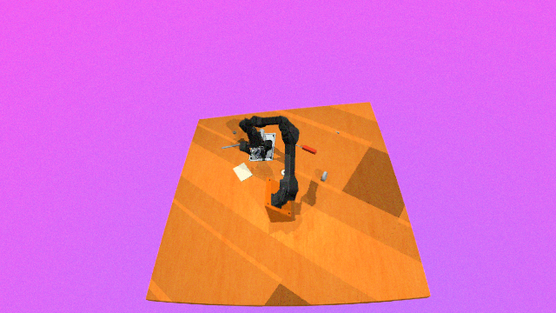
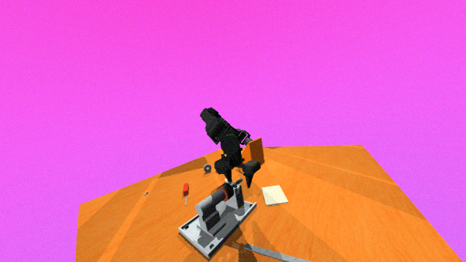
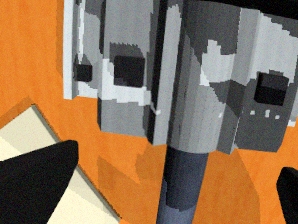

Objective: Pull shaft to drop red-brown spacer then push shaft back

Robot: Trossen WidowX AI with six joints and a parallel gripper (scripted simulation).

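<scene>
The dark grey shaft lies 50 mm ahead of my gripper tip and 20 mm above it. Also, from my gripper tip: cream card: 70 mm behind, 110 mm to the left, 60 mm below; dark spacer: 80 mm ahead, 10 mm to the right, 20 mm above; red-brown spacer: 90 mm ahead, 10 mm to the right, 20 mm above.
</scene>
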